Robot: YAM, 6 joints.
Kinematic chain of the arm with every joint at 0, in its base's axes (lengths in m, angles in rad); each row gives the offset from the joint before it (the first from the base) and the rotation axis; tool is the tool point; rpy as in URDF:
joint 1: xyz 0 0 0.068 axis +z
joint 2: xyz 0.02 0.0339 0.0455 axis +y
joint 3: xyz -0.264 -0.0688 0 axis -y
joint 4: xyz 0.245 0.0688 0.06 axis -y
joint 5: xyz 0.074 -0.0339 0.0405 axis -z
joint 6: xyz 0.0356 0 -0.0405 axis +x
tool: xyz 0 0 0 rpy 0 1.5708 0
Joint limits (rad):
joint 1: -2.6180..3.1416
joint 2: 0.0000..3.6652
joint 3: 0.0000..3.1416
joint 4: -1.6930..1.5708
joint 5: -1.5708..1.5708
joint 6: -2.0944..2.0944
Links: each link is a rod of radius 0.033 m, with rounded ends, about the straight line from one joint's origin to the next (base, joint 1, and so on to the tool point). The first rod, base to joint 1, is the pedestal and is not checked.
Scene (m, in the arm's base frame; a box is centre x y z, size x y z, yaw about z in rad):
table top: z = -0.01
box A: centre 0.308 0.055 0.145 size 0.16 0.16 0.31 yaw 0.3
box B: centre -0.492 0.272 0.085 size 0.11 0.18 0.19 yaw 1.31
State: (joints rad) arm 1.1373 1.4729 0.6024 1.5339 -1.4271 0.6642
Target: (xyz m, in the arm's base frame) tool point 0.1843 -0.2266 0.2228
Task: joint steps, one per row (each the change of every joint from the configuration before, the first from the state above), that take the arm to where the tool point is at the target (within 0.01 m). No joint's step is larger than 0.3 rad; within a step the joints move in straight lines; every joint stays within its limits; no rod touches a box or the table.
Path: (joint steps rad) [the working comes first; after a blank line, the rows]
Joints at the target: -1.0074 1.6650 0.5955 1.4792 -1.3568 0.6642
Straight joint move there: touches box A.

1: -0.2729 -0.1380 0.1605 -0.0936 0.0076 0.0653
2: -0.2729 -0.1381 0.1605 -0.0935 0.0076 0.0653
3: -0.2729 -0.1380 0.1605 -0.0936 0.0075 0.0653
4: -0.2729 -0.1380 0.1605 -0.0935 0.0076 0.0653
5: -0.2730 -0.1381 0.1605 -0.0936 0.0076 0.0653
6: -0.2729 -0.1380 0.1605 -0.0935 0.0076 0.0653
7: -0.1268 0.2551 -0.2424 0.1267 0.0062 -0.0980
8: -0.1268 0.2551 -0.2425 0.1266 0.0062 -0.0979
9: -0.1268 0.2550 -0.2425 0.1267 0.0062 -0.0980
10: -0.1268 0.2551 -0.2425 0.1266 0.0062 -0.0979

